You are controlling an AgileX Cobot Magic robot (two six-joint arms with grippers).
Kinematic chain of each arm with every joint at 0, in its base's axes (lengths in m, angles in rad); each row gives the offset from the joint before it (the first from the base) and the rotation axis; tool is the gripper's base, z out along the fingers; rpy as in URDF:
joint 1: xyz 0 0 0.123 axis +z
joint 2: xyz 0 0 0 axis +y
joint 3: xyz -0.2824 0 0.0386 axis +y
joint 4: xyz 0.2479 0 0.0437 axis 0.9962 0 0.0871
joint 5: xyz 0 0 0 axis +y
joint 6: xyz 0.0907 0 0.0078 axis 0.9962 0 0.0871
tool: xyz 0 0 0 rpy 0 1.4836 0
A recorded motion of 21 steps. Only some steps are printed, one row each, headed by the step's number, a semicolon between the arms.
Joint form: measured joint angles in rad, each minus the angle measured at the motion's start. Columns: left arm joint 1, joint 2, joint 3, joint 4, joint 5, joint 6; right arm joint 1, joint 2, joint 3, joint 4, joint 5, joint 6.
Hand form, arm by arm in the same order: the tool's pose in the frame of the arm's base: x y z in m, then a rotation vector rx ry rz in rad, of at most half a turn. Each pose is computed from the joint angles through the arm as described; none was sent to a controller.
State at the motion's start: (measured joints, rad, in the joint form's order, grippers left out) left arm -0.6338 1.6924 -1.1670 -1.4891 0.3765 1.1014; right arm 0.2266 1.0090 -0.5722 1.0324 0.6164 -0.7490
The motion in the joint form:
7: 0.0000 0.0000 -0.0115 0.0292 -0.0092 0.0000; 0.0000 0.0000 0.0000 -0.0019 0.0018 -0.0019
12: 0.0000 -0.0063 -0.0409 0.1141 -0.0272 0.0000; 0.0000 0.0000 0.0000 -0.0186 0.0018 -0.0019
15: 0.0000 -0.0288 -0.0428 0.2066 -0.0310 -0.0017; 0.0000 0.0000 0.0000 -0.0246 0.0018 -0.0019
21: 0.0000 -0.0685 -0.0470 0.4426 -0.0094 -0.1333; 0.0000 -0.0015 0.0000 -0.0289 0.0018 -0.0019
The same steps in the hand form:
7: 0.2915 -0.2547 0.2764 0.5419 2.0837 -0.9688; 0.1707 0.0859 0.2663 -0.3274 2.2623 0.8067
12: 0.2943 -0.2544 0.2856 0.6139 2.0358 -0.8962; 0.1706 0.0854 0.2656 -0.3423 2.2662 0.7915
15: 0.2913 -0.2509 0.2923 0.6982 1.9977 -0.8272; 0.1705 0.0852 0.2654 -0.3476 2.2676 0.7860
21: 0.2843 -0.2442 0.3017 0.8059 1.9847 -0.7370; 0.1703 0.0850 0.2655 -0.3518 2.2670 0.7820

